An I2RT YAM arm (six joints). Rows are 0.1 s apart.
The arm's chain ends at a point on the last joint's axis. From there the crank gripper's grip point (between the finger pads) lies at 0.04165 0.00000 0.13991 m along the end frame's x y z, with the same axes.
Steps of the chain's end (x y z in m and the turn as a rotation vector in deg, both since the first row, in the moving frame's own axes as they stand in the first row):
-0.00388 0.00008 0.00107 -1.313 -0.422 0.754
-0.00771 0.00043 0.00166 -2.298 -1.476 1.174
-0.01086 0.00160 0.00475 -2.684 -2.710 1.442
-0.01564 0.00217 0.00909 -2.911 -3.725 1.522
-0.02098 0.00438 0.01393 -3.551 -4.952 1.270
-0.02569 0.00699 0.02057 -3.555 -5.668 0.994
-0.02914 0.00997 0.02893 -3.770 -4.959 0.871
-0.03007 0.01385 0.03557 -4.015 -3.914 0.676
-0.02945 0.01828 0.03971 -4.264 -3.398 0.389
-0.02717 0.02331 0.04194 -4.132 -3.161 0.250
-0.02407 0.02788 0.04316 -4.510 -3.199 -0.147
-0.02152 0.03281 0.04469 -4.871 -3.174 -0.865
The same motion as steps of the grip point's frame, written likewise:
-0.00494 0.00383 0.00133 -1.313 -0.422 0.754
-0.01139 0.00688 0.00256 -2.298 -1.476 1.174
-0.01761 0.00916 0.00638 -2.684 -2.710 1.442
-0.02492 0.01032 0.01129 -2.911 -3.725 1.522
-0.03331 0.01393 0.01670 -3.551 -4.952 1.270
-0.03978 0.01638 0.02371 -3.555 -5.668 0.994
-0.04146 0.01982 0.03168 -3.770 -4.959 0.871
-0.03977 0.02417 0.03772 -4.015 -3.914 0.676
-0.03784 0.02902 0.04153 -4.264 -3.398 0.389
-0.03496 0.03363 0.04365 -4.132 -3.161 0.250
-0.03192 0.03887 0.04484 -4.510 -3.199 -0.147
-0.02924 0.04421 0.04630 -4.871 -3.174 -0.865

